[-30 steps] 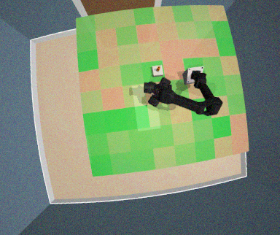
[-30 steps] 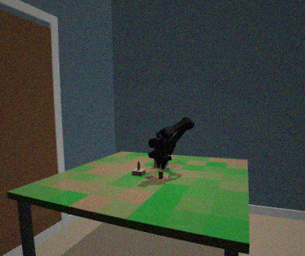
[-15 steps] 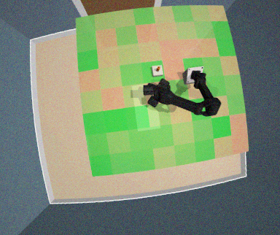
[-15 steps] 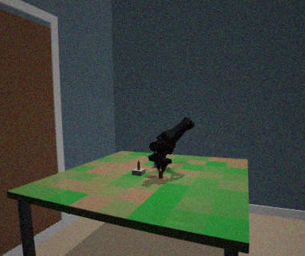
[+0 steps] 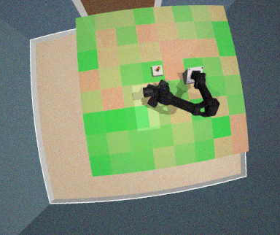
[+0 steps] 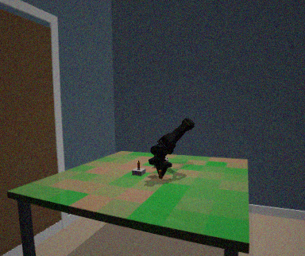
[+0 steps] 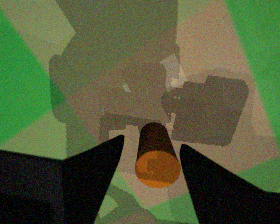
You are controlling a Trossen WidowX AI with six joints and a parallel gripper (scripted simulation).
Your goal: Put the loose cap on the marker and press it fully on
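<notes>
My gripper tip is now 1 cm below the orange-brown cap. The rest, counted from my gripper tip: holder block (2 cm behind, 18 cm to the right).
</notes>
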